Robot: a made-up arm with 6 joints. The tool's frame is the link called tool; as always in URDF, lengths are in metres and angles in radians. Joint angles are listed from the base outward.
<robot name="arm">
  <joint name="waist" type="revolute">
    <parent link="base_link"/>
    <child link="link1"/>
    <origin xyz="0.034 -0.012 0.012" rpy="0 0 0"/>
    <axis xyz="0 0 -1"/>
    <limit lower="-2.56" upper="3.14"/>
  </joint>
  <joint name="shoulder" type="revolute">
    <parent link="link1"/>
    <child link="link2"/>
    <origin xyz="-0.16 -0.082 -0.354" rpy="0 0 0"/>
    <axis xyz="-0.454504 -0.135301 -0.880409"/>
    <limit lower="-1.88" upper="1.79"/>
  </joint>
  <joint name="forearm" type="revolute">
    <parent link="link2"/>
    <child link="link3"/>
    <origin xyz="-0.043 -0.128 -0.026" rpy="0 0 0"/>
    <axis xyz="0 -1 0"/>
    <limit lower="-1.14" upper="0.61"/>
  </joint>
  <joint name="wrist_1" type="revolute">
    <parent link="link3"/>
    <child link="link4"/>
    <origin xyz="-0.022 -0.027 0.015" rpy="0 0 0"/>
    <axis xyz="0.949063 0 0.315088"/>
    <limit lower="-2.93" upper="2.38"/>
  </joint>
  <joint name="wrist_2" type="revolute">
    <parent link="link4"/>
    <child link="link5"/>
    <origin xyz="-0.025 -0.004 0.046" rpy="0 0 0"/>
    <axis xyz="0 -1 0"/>
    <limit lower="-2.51" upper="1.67"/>
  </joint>
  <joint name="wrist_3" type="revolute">
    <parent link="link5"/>
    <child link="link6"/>
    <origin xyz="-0.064 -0.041 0.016" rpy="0 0 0"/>
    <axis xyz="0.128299 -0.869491 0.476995"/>
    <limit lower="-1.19" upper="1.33"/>
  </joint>
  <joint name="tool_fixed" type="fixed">
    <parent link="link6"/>
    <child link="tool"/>
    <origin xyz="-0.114 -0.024 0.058" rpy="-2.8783 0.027 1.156"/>
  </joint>
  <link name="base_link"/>
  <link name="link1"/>
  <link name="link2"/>
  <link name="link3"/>
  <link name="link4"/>
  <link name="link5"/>
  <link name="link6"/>
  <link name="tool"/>
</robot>
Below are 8 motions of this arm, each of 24 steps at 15 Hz.
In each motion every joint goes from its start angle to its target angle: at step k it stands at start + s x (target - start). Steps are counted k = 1, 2, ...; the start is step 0. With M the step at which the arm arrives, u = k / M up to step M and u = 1 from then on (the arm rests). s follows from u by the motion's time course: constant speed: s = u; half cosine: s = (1 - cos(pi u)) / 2; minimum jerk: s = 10 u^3 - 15 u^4 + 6 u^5.
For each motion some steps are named. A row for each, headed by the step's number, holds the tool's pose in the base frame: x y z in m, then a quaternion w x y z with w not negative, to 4 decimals.
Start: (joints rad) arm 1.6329 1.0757 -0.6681 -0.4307 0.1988 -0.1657
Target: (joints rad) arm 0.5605 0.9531 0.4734 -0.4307 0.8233 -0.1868
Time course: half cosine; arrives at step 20
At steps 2, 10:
2: 0.1111 0.3334 -0.1582 0.2896 -0.5822 0.7155 0.2554
10: -0.1191 0.4213 -0.3116 0.1801 0.7993 -0.4781 -0.3164

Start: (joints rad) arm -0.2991 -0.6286 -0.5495 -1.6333 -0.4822 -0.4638
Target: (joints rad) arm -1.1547 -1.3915 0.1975 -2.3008 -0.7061 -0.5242
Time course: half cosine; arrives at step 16
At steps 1, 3, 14, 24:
1: -0.1988 -0.1500 -0.2888 0.4730 0.6474 0.2217 -0.5550
3: -0.1932 -0.1689 -0.3011 0.4927 0.6608 0.2440 -0.5110
14: -0.0519 -0.2483 -0.4088 0.3886 0.7358 0.5333 -0.1524
24: -0.0473 -0.2467 -0.4100 0.3764 0.7339 0.5455 -0.1488

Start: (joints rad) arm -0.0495 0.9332 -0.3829 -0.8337 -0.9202 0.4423
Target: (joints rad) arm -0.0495 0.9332 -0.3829 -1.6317 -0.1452 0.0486
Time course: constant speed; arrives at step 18
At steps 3, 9, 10, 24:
3: -0.2020 0.0417 -0.1773 0.0435 -0.8304 0.1414 0.5372
9: -0.1995 0.0713 -0.2482 0.1063 0.7716 -0.1910 -0.5973
10: -0.2008 0.0741 -0.2602 0.1308 0.7591 -0.1979 -0.6062
24: -0.2266 0.0773 -0.3489 0.3159 0.6357 -0.2343 -0.6643

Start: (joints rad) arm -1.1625 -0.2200 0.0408 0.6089 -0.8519 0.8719
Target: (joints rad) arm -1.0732 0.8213 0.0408 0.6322 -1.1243 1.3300
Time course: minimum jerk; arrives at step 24
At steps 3, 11, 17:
3: 0.3612 -0.4536 -0.3300 0.4275 0.0322 -0.8924 0.1410
11: 0.2234 -0.5490 -0.2829 0.3898 -0.1398 -0.9097 0.0305
17: 0.0469 -0.5831 -0.2602 0.3175 -0.3072 -0.8924 -0.0924

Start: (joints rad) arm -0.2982 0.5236 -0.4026 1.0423 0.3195 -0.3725
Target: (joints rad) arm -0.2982 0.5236 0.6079 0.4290 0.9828 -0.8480
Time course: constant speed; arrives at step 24
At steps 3, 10, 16, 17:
3: -0.3774 -0.3872 -0.2694 0.4299 -0.7765 -0.4570 -0.0580
10: -0.3903 -0.3645 -0.3209 0.2797 -0.8185 -0.4819 -0.1402
16: -0.3861 -0.3497 -0.3747 0.1538 -0.8299 -0.4838 -0.2315
17: -0.3837 -0.3477 -0.3840 0.1335 -0.8293 -0.4825 -0.2481

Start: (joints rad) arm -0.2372 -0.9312 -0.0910 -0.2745 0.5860 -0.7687
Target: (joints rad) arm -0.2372 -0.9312 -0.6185 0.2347 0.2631 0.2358
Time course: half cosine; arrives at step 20
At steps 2, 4, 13, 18, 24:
2: -0.0741 -0.4351 -0.3197 0.1578 -0.5937 -0.7659 0.1898
4: -0.0644 -0.4396 -0.3178 0.1658 -0.5709 -0.7816 0.1890
13: 0.0237 -0.4581 -0.3210 0.2977 -0.3855 -0.8583 0.1614
18: 0.0515 -0.4566 -0.3330 0.3715 -0.3322 -0.8556 0.1399
24: 0.0538 -0.4562 -0.3344 0.3791 -0.3278 -0.8543 0.1375

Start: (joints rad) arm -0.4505 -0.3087 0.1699 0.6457 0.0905 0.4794
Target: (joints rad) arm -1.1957 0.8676 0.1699 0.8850 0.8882 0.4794
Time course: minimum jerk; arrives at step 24
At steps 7, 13, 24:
7: -0.0660 -0.5384 -0.4501 0.3027 -0.3768 -0.7961 -0.3641
13: -0.0373 -0.5228 -0.4645 0.1682 -0.3883 -0.7387 -0.5246
24: 0.0292 -0.4725 -0.4916 0.0354 -0.3395 -0.6381 -0.6902

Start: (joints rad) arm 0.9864 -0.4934 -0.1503 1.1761 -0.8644 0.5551
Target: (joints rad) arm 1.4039 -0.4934 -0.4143 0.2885 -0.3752 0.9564
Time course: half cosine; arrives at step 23
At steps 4, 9, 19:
4: -0.4446 -0.1662 -0.4450 0.5840 -0.5050 -0.5378 -0.3387
9: -0.4763 -0.0885 -0.3984 0.5108 -0.6346 -0.4502 -0.3656
19: -0.4606 0.0900 -0.3163 0.2749 -0.8520 -0.2947 -0.3342

